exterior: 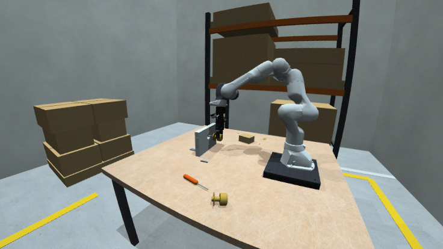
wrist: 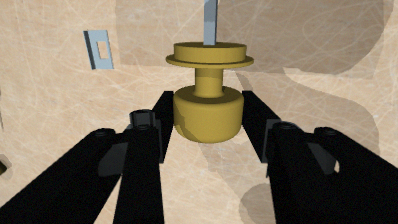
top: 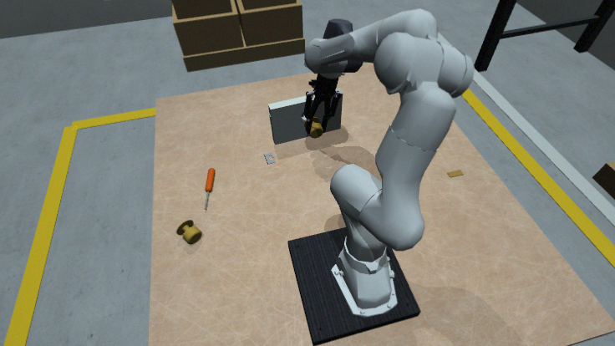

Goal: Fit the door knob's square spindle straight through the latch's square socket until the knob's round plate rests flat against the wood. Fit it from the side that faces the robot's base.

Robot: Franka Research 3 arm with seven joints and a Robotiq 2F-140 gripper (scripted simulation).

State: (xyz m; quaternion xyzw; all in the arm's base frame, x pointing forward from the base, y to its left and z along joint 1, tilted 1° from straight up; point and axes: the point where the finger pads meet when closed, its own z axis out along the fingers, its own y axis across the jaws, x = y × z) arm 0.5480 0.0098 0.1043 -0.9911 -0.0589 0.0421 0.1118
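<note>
The grey door panel lies 11 cm ahead of my hand, 4 cm below it and 2 cm to the left of it. The rest, counted from my hand: tan block (33 cm to the right, 12 cm below, 11 cm behind); brass knob (52 cm to the left, 29 cm behind, 12 cm below); orange screwdriver (45 cm to the left, 13 cm below, 11 cm behind).
</note>
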